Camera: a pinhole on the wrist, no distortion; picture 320 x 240 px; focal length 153.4 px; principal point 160.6 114.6 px. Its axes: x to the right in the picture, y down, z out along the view. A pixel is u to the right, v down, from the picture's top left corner.
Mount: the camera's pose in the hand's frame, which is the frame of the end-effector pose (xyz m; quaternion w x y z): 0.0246 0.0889 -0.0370 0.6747 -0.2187 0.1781 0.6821
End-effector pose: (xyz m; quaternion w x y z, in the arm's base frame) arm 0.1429 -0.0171 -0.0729 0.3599 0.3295 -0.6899 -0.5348
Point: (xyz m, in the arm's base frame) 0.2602 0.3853 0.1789
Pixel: outside the picture
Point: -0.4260 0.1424 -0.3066
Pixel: outside the picture
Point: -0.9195 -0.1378 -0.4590
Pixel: outside the picture
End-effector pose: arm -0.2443 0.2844 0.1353 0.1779 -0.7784 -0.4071 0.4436
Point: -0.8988 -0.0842 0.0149
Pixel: 32 227
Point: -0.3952 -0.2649 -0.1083
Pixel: 189 223
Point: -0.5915 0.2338 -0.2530
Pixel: 71 88
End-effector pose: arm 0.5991 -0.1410 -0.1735 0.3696 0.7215 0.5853 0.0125
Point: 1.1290 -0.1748 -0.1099
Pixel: 233 74
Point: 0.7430 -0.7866 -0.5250
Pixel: 20 216
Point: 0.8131 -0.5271 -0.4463
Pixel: 46 167
